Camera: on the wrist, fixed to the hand. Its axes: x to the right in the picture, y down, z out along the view.
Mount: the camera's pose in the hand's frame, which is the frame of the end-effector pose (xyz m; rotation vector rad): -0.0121 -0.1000 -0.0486 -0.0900 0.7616 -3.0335
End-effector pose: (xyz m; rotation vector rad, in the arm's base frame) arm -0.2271 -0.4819 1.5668 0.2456 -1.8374 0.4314
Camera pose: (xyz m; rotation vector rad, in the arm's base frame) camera -0.1430 -0.5534 1.5847 1.7932 0.5954 -1.4282
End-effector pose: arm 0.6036 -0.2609 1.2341 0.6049 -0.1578 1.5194
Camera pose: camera 0.6857 -0.2429 1.1603 -0.2565 0.9122 -1.3272
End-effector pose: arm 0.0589 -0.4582 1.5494 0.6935 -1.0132 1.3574
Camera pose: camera 0.1667 -0.4337 1.5325 0.5965 0.9392 -1.1785
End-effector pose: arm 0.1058 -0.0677 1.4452 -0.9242 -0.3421 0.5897
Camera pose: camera 0.1540 -0.1526 1.4998 0.1645 -0.6057 -2.4477
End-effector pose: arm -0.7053 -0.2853 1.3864 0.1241 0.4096 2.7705
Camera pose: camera -0.6689 -0.2122 1.3100 -0.7859 0.1158 -0.2932
